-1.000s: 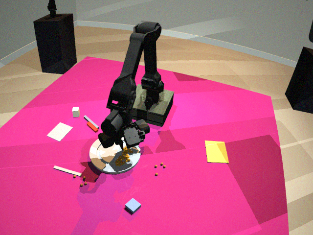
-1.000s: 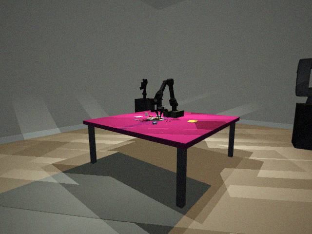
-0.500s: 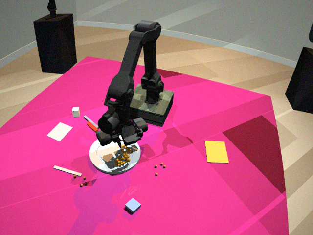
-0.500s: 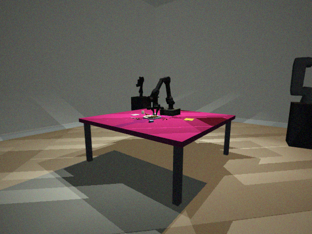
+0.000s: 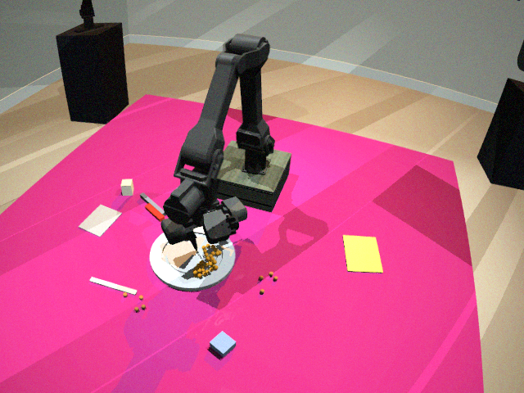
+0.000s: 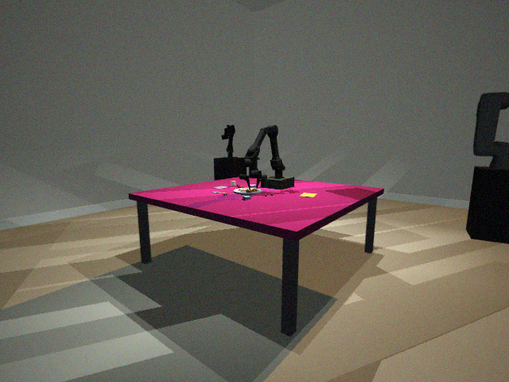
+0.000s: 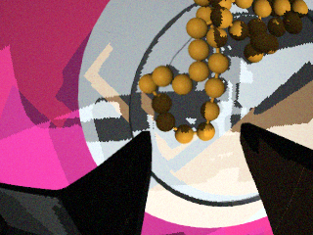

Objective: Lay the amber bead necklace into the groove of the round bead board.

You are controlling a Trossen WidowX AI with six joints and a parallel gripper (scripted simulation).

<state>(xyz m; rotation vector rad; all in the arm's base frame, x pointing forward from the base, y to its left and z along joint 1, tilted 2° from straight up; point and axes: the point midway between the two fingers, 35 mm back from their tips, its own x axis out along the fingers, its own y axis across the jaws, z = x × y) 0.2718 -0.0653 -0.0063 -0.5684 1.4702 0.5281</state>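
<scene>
Right now my gripper tip is 3 cm to the left of the round bead board, 2 cm short of it and 1 cm above it. The rest, counted from my gripper tip: white block 13 cm behind, 8 cm to the right, 1 cm below; red-handled tool 18 cm to the right, 11 cm behind, 1 cm below; white strip 18 cm to the right, 16 cm ahead, 2 cm below.
</scene>
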